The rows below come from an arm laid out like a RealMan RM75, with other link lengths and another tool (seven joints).
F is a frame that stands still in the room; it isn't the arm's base.
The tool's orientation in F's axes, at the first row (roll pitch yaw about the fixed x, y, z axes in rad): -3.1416, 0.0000, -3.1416
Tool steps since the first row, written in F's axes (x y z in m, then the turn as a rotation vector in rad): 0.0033, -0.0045, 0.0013, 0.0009, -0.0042, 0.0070; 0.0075, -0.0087, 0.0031, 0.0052, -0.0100, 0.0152; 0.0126, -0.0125, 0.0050, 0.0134, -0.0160, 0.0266; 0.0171, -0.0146, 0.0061, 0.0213, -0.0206, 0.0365; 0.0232, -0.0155, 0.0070, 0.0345, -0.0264, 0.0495; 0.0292, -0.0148, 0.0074, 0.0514, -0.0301, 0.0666; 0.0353, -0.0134, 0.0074, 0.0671, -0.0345, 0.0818; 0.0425, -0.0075, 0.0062, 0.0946, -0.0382, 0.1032; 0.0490, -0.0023, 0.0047, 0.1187, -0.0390, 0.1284; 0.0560, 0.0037, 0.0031, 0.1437, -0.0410, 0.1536
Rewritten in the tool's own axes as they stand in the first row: -0.0033, -0.0045, -0.0013, -0.0009, -0.0042, -0.0070; -0.0075, -0.0087, -0.0031, -0.0052, -0.0100, -0.0152; -0.0126, -0.0125, -0.0050, -0.0134, -0.0160, -0.0266; -0.0171, -0.0146, -0.0061, -0.0213, -0.0206, -0.0365; -0.0232, -0.0155, -0.0070, -0.0345, -0.0264, -0.0495; -0.0292, -0.0148, -0.0074, -0.0514, -0.0301, -0.0666; -0.0353, -0.0134, -0.0074, -0.0671, -0.0345, -0.0818; -0.0425, -0.0075, -0.0062, -0.0946, -0.0382, -0.1032; -0.0490, -0.0023, -0.0047, -0.1187, -0.0390, -0.1284; -0.0560, 0.0037, -0.0031, -0.1437, -0.0410, -0.1536
